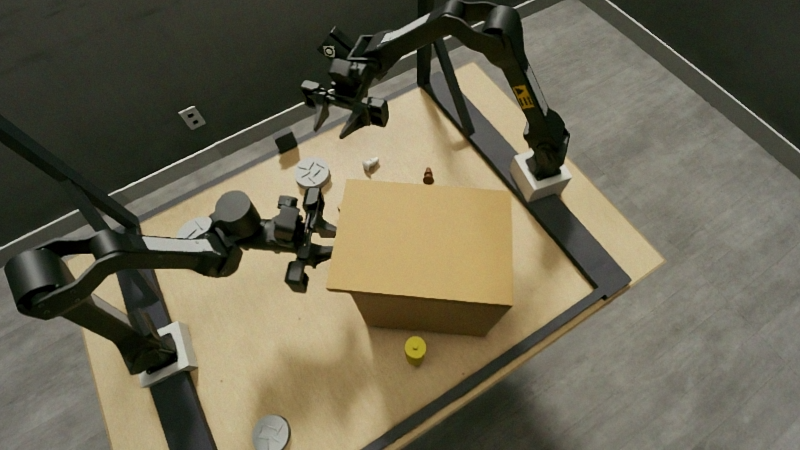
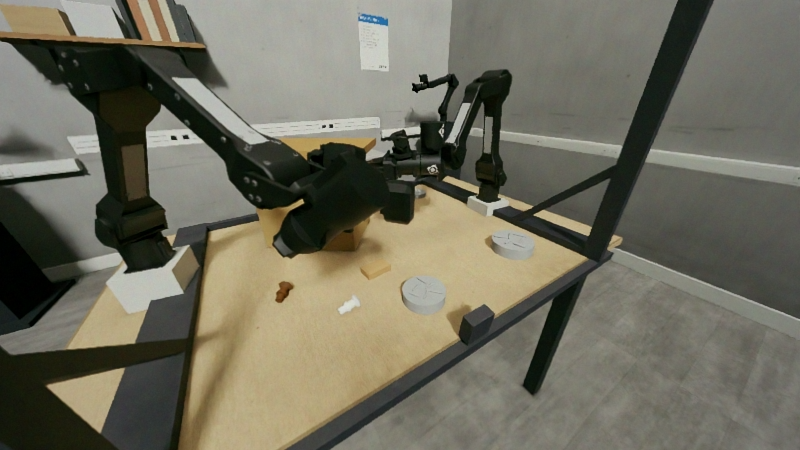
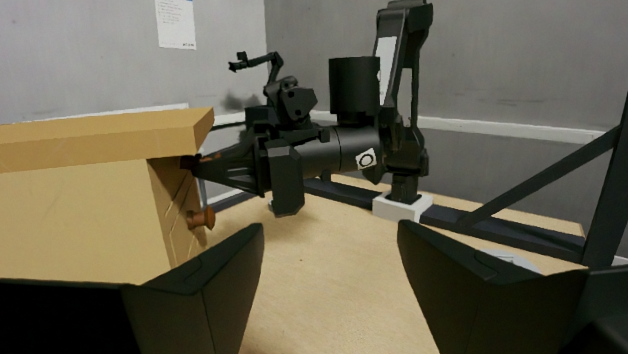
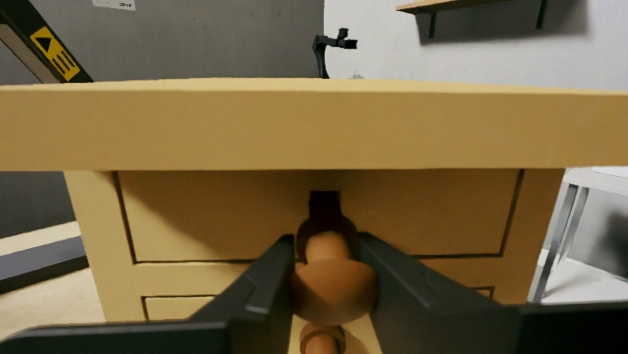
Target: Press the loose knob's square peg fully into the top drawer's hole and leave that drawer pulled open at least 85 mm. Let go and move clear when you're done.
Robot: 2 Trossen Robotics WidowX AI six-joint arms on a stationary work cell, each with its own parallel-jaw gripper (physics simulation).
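Seen in the pictures: left gripper, fingertip midpoint: (image 1: 327,134) (image 3: 330,232); right gripper, fingertip midpoint: (image 3: 192,167) (image 4: 325,244); left arm's base, link origin: (image 1: 543,166) (image 2: 152,261); right arm's base, link origin: (image 1: 159,353) (image 2: 488,198) (image 3: 403,197).
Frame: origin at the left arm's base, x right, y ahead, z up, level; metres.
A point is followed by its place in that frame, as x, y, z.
Note:
The tan cabinet (image 1: 425,240) {-0.151, 0.363, 0.187} (image 2: 330,146) (image 3: 85,225) {-0.030, 0.369, 0.121} (image 4: 300,130) {-0.072, 0.489, 0.177} stands on the table. Its top drawer (image 4: 450,215) {-0.145, 0.484, 0.134} sits flush in the cabinet front, under the overhanging top. My right gripper (image 1: 333,242) (image 3: 192,167) {-0.089, 0.474, 0.131} (image 4: 325,244) {-0.089, 0.474, 0.131} is shut on the brown loose knob (image 3: 189,161) {-0.085, 0.470, 0.139} (image 4: 334,290) {-0.075, 0.502, 0.136}, directly in front of that drawer. A dark square shape (image 4: 325,201) {-0.093, 0.466, 0.144} shows just above the knob's round flange; whether it is the hole or the peg, and whether the peg is in, I cannot tell. My left gripper (image 1: 331,132) {0.142, 0.454, 0.156} (image 3: 330,232) {0.142, 0.454, 0.156} is open and empty, raised well away from the drawer front.
A lower knob (image 3: 201,218) {-0.083, 0.472, 0.073} (image 4: 322,341) {-0.091, 0.470, 0.078} sticks out below the held one. Near the cabinet lie a brown piece (image 1: 427,175) {0.108, 0.246, -0.060} (image 2: 283,291) {0.120, 0.245, -0.059}, a white piece (image 1: 370,163) {0.194, 0.368, -0.060} (image 2: 349,305) {0.205, 0.366, -0.062}, a wooden block (image 2: 375,270) {0.116, 0.442, -0.063}, a grey disc (image 1: 312,172) {0.218, 0.514, -0.055} (image 2: 424,294) {0.236, 0.510, -0.055} and a yellow cylinder (image 1: 415,350) {-0.289, 0.432, 0.047}.

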